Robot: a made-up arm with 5 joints. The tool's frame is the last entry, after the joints.
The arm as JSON. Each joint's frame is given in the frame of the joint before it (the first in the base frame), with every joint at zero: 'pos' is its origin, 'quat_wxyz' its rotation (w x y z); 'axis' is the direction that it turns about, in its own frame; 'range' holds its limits. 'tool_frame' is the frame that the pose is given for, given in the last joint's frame.
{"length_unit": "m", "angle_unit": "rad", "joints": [
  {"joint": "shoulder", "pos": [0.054, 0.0, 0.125], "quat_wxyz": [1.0, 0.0, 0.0, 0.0], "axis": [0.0, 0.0, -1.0], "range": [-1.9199, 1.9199]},
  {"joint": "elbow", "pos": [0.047, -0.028, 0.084], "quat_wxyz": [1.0, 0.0, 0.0, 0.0], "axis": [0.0, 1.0, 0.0], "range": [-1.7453, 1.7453]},
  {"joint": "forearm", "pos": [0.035, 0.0, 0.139], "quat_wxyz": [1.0, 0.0, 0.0, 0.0], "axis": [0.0, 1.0, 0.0], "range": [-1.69, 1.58]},
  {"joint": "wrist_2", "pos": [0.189, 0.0, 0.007], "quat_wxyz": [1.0, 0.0, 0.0, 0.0], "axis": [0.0, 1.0, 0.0], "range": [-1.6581, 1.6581]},
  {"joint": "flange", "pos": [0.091, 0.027, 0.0], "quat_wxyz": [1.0, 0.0, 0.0, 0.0], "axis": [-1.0, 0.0, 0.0], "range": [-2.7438, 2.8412]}
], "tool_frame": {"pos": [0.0, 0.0, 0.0], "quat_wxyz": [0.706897, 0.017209, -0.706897, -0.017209]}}
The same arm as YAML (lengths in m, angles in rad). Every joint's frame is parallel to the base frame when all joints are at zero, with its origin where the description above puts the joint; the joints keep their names.
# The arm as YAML. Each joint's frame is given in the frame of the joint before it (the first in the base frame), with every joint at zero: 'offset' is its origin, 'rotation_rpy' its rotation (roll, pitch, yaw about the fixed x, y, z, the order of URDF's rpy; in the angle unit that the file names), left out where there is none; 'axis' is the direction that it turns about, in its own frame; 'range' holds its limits. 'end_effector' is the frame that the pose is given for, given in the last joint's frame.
length_unit: m
angle_unit: rad
chain:
  - id: shoulder
    offset: [0.054, 0.0, 0.125]
    axis: [0.0, 0.0, -1.0]
    range: [-1.9199, 1.9199]
  - id: elbow
    offset: [0.047, -0.028, 0.084]
    axis: [0.0, 1.0, 0.0]
    range: [-1.7453, 1.7453]
  - id: forearm
    offset: [0.035, 0.0, 0.139]
    axis: [0.0, 1.0, 0.0]
    range: [-1.69, 1.58]
  - id: wrist_2
    offset: [0.189, 0.0, 0.007]
    axis: [0.0, 1.0, 0.0]
    range: [-1.6581, 1.6581]
  - id: flange
    offset: [0.091, 0.027, 0.0]
    axis: [-1.0, 0.0, 0.0]
    range: [-2.7438, 2.8412]
end_effector:
  offset: [0.0, 0.0, 0.0]
  rotation_rpy: [1.5708, -1.5221, -1.5708]

